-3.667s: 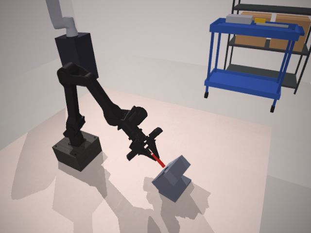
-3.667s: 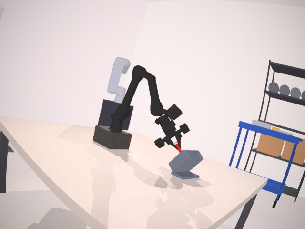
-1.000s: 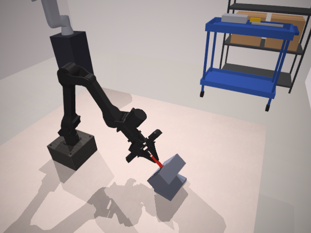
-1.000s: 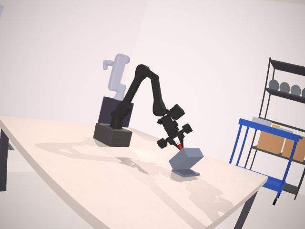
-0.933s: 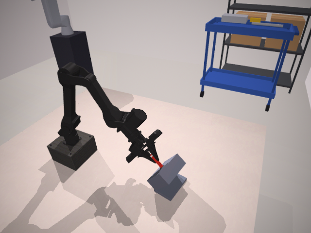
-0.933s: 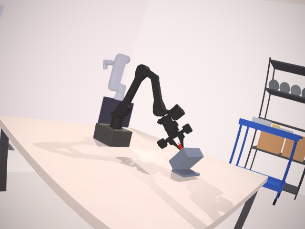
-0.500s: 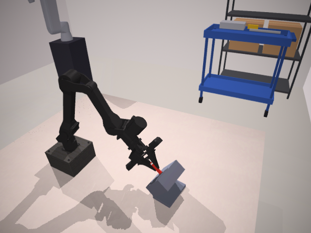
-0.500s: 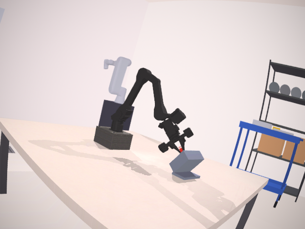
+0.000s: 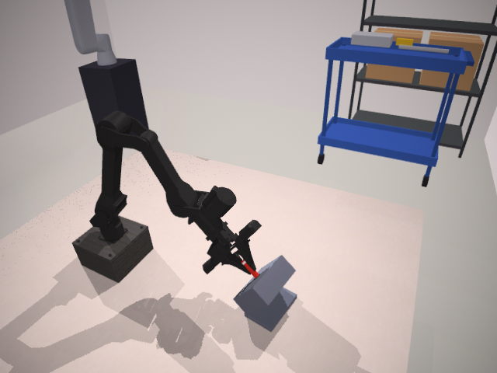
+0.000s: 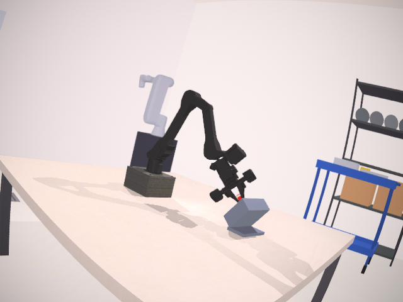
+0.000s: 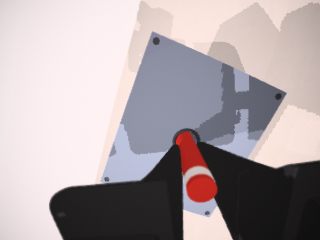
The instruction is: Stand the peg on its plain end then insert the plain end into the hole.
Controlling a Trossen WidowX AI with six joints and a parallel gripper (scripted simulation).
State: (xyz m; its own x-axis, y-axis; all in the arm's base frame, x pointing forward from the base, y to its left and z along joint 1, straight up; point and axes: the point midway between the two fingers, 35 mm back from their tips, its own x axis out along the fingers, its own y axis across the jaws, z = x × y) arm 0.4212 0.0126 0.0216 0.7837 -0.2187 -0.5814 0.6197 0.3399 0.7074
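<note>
Now: the red peg 1 cm behind my gripper tip and 1 cm above it. The rest, counted from my gripper tip: grey sloped panel (3 cm below, 3 cm ahead, 1 cm to the right).
</note>
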